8 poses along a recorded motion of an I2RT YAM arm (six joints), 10 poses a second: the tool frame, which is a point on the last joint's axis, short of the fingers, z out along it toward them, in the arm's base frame.
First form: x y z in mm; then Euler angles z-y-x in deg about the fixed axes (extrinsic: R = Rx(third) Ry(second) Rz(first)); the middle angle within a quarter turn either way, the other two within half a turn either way.
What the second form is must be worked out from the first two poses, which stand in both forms.
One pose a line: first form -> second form
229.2 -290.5 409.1 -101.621 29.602 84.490 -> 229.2 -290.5 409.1 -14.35 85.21 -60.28
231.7 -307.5 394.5 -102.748 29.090 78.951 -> 231.7 -307.5 394.5 -18.17 80.36 -60.45
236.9 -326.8 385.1 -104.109 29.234 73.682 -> 236.9 -326.8 385.1 -22.25 75.81 -59.75
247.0 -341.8 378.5 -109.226 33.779 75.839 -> 247.0 -341.8 378.5 -27.21 78.27 -55.40
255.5 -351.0 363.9 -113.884 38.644 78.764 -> 255.5 -351.0 363.9 -30.96 81.25 -50.81
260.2 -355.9 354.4 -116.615 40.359 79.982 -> 260.2 -355.9 354.4 -33.14 82.38 -49.21
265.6 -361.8 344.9 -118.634 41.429 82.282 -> 265.6 -361.8 344.9 -33.76 84.22 -48.31
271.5 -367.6 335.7 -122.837 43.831 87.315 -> 271.5 -367.6 335.7 -34.70 88.06 -46.14
